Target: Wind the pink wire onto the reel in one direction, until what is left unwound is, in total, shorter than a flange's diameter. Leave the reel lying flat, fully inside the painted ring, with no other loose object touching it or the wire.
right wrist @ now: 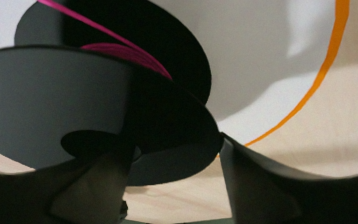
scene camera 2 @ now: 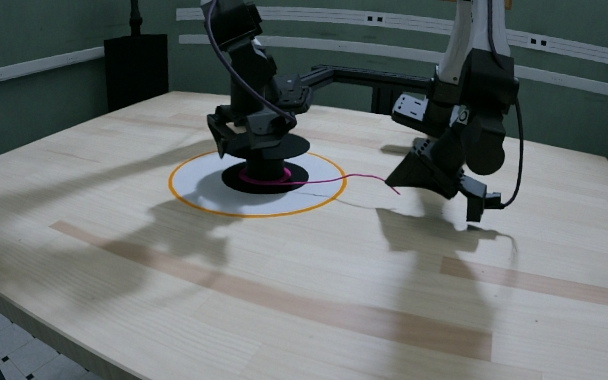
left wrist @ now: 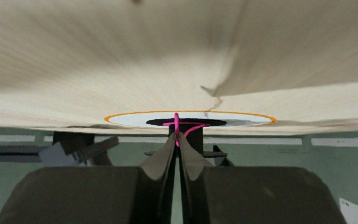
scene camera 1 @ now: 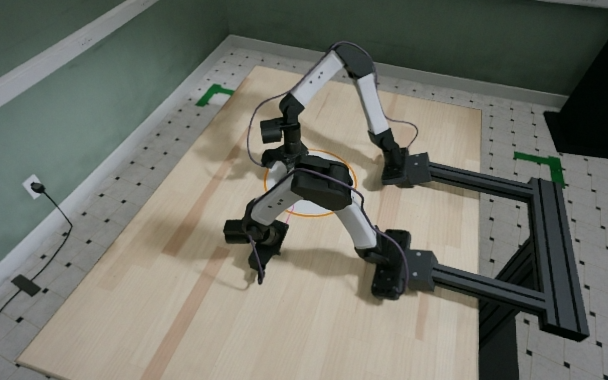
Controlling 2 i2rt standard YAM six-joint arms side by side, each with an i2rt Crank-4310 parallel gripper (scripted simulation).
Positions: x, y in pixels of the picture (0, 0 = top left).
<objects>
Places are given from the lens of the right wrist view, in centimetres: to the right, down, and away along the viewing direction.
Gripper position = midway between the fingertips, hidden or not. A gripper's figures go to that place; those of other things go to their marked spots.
my right gripper [right wrist: 176, 134]: 0, 2, 15
black reel [right wrist: 58, 89]: -6, -1, 8
</objects>
